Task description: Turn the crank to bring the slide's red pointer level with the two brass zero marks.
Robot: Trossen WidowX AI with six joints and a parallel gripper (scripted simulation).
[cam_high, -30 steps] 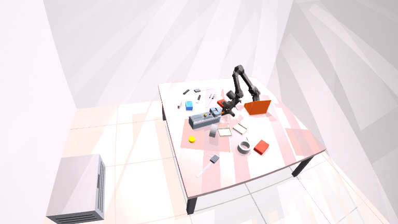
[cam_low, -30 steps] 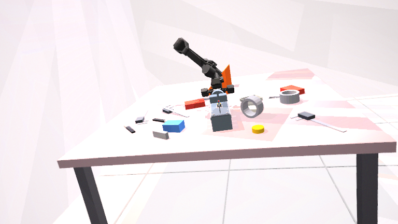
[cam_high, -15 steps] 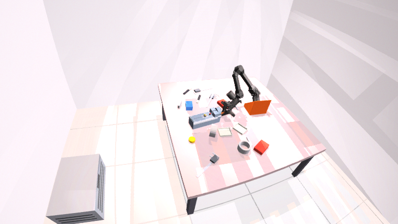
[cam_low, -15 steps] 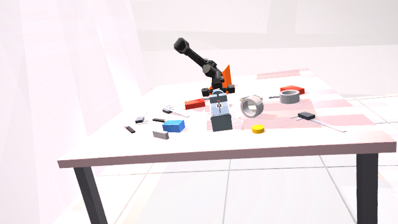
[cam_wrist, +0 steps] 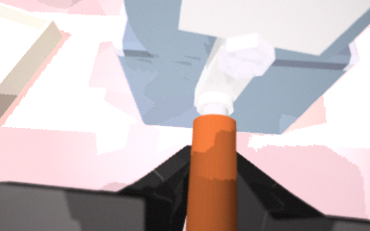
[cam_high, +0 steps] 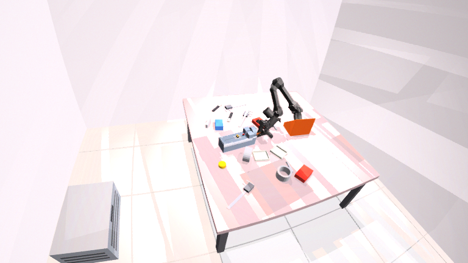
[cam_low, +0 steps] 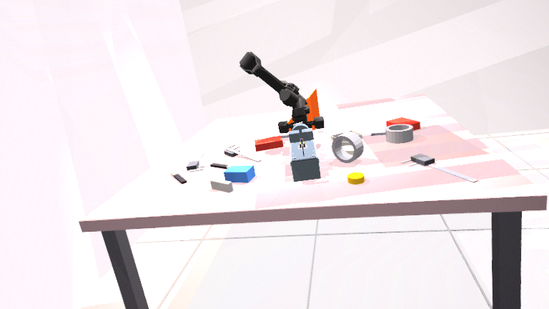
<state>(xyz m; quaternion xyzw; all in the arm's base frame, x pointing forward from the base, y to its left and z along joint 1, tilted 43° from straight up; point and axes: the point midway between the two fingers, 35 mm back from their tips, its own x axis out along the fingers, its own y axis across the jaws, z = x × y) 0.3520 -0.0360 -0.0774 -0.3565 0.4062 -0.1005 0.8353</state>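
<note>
Now: gripper tip 2 cm past the orange handle and 2 cm below it. Also, from my gripper tip: red pointer 12 cm ahead, 1 cm to the left, 5 cm above; then yellow disc 32 cm ahead, 19 cm to the left, 3 cm below; then blue block 24 cm ahead, 21 cm to the right, 2 cm below.
</note>
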